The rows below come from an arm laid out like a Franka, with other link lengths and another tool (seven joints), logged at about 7 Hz.
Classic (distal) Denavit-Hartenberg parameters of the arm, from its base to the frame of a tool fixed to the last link. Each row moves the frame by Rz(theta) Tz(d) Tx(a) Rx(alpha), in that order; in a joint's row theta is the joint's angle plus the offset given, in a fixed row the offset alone. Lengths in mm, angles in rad.
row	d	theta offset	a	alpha
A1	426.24	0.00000	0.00	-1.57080
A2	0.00	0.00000	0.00	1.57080
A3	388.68	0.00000	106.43	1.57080
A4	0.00	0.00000	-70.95	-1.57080
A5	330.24	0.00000	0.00	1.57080
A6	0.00	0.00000	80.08	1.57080
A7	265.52	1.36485	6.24	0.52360
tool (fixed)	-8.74	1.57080	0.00	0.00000
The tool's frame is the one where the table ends.
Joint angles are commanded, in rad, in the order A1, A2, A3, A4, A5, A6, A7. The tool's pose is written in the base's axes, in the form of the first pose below.
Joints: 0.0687, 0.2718, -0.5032, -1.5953, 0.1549, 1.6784, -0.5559
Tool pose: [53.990 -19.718 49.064 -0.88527 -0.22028 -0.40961 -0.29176 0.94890 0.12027]
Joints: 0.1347, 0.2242, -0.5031, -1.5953, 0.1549, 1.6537, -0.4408
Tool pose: [54.124 -15.878 51.447 -0.88853 -0.17811 -0.42284 -0.24866 0.96143 0.11754]
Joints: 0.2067, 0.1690, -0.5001, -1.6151, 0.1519, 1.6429, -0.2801
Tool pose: [53.702 -11.758 53.447 -0.89662 -0.10202 -0.43090 -0.16737 0.97899 0.11649]
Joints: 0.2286, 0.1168, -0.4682, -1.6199, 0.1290, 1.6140, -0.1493
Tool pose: [52.571 -9.369 55.602 -0.90239 -0.04228 -0.42885 -0.09786 0.98928 0.10837]
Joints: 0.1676, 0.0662, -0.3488, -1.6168, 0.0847, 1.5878, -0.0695
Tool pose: [51.493 -7.568 57.841 -0.89926 -0.04031 -0.43555 -0.08520 0.99281 0.08402]
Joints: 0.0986, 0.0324, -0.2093, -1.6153, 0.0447, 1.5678, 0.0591
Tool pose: [50.693 -5.040 59.367 -0.90035 -0.00796 -0.43510 -0.03251 0.99827 0.04901]
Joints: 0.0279, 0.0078, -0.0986, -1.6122, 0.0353, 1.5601, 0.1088
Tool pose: [50.246 -3.293 60.659 -0.89295 -0.00390 -0.45014 -0.02459 0.99889 0.04013]
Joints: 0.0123, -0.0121, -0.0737, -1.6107, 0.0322, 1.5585, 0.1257
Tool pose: [49.879 -2.906 61.703 -0.88426 0.00105 -0.46699 -0.01793 0.99918 0.03619]
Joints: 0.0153, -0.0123, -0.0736, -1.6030, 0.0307, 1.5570, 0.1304
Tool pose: [49.991 -2.795 62.010 -0.88138 0.00144 -0.47241 -0.01663 0.99928 0.03406]
